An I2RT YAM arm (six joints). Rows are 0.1 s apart.
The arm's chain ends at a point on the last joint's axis. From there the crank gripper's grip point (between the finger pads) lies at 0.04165 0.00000 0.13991 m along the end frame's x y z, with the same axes.
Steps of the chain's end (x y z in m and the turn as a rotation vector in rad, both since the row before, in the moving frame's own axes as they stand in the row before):
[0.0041, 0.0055, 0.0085, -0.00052, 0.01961, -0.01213]
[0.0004, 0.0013, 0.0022, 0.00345, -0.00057, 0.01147]
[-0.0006, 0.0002, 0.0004, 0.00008, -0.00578, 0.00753]
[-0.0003, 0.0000, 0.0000, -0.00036, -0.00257, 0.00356]
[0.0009, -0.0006, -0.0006, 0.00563, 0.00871, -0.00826]
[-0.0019, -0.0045, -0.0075, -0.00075, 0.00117, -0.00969]
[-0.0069, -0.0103, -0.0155, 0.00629, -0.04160, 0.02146]
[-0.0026, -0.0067, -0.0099, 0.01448, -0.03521, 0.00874]
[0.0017, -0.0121, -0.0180, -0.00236, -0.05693, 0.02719]
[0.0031, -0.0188, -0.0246, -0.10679, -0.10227, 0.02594]
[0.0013, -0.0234, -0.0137, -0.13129, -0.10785, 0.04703]
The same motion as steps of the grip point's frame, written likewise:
[0.0068, 0.0051, 0.0077, -0.00052, 0.01961, -0.01213]
[0.0003, 0.0013, 0.0022, 0.00345, -0.00057, 0.01147]
[-0.0014, 0.0005, 0.0006, 0.00008, -0.00578, 0.00753]
[-0.0007, 0.0002, 0.0001, -0.00036, -0.00257, 0.00356]
[0.0021, -0.0017, -0.0010, 0.00563, 0.00871, -0.00826]
[-0.0017, -0.0048, -0.0075, -0.00075, 0.00117, -0.00969]
[-0.0128, -0.0104, -0.0139, 0.00629, -0.04160, 0.02146]
[-0.0075, -0.0084, -0.0085, 0.01448, -0.03521, 0.00874]
[-0.0063, -0.0107, -0.0159, -0.00236, -0.05693, 0.02719]
[-0.0116, -0.0028, -0.0219, -0.10679, -0.10227, 0.02594]
[-0.0144, -0.0032, -0.0114, -0.13129, -0.10785, 0.04703]

